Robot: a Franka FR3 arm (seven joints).
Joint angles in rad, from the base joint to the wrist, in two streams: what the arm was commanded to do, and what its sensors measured. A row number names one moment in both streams.
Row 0, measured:
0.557, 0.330, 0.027, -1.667, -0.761, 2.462, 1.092
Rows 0 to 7, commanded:
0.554, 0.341, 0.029, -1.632, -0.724, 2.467, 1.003
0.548, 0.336, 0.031, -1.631, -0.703, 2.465, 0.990
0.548, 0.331, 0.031, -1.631, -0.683, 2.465, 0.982
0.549, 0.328, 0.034, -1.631, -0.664, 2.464, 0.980
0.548, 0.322, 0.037, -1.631, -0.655, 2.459, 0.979
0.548, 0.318, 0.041, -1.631, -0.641, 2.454, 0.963
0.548, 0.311, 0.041, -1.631, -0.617, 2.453, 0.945
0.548, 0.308, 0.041, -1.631, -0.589, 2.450, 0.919
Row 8, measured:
0.556, 0.323, 0.030, -1.639, -0.661, 2.464, 0.989
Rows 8 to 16, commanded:
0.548, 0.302, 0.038, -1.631, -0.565, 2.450, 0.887
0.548, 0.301, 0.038, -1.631, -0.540, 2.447, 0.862
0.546, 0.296, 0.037, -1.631, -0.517, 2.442, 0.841
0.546, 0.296, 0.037, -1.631, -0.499, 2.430, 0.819
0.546, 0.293, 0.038, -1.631, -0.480, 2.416, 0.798
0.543, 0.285, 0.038, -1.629, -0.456, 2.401, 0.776
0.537, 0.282, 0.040, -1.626, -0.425, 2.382, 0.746
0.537, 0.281, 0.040, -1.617, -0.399, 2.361, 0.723
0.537, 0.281, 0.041, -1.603, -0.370, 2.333, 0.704
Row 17, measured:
0.552, 0.293, 0.028, -1.634, -0.458, 2.409, 0.787
